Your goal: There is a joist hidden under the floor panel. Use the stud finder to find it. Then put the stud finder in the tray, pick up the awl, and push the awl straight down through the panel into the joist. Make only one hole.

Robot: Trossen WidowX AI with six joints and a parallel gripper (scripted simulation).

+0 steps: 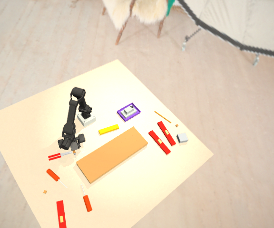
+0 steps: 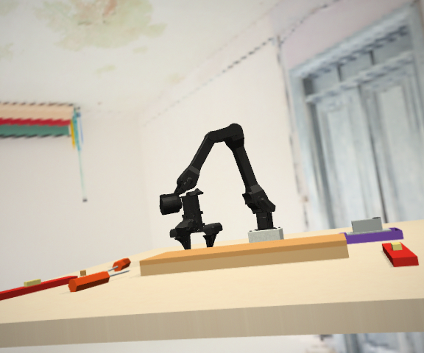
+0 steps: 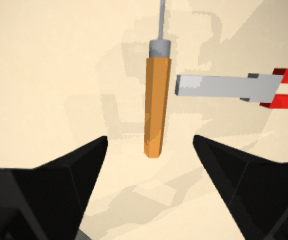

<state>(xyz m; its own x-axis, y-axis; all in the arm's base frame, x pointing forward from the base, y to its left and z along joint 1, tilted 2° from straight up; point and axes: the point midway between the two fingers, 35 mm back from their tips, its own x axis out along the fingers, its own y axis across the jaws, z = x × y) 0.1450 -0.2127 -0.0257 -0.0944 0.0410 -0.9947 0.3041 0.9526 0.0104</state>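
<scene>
The awl is 6 cm ahead of my gripper tip and 2 cm to the right of it. The rest, counted from my gripper tip: yellow block (30 cm to the left, 4 cm ahead); then purple tray (54 cm to the left, 1 cm above); then red-handled tool (11 cm to the right, 2 cm ahead).
</scene>
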